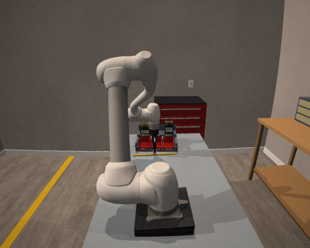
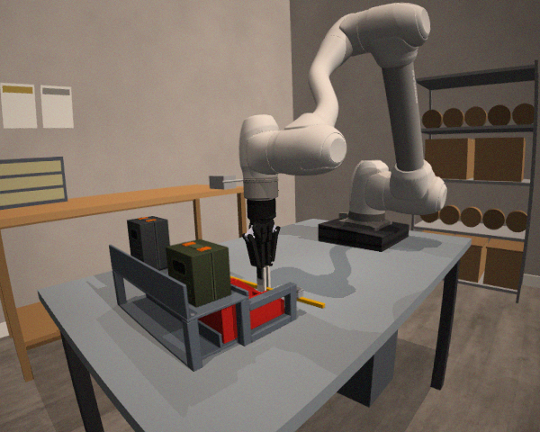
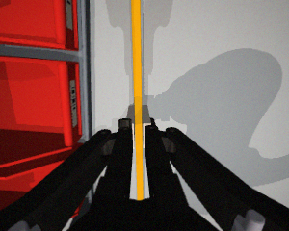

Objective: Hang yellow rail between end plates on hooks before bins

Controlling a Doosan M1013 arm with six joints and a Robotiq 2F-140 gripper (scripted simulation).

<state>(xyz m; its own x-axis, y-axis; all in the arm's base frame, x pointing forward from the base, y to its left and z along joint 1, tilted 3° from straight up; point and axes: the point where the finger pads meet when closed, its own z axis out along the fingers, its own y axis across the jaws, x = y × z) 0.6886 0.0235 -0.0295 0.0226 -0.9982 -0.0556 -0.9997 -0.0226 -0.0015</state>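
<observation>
The yellow rail is 3 cm below my hand. The rest, counted from my hand: green box (27 cm ahead, 11 cm above, 8 cm to the left); dark box (25 cm ahead, 15 cm to the right, 13 cm above).
</observation>
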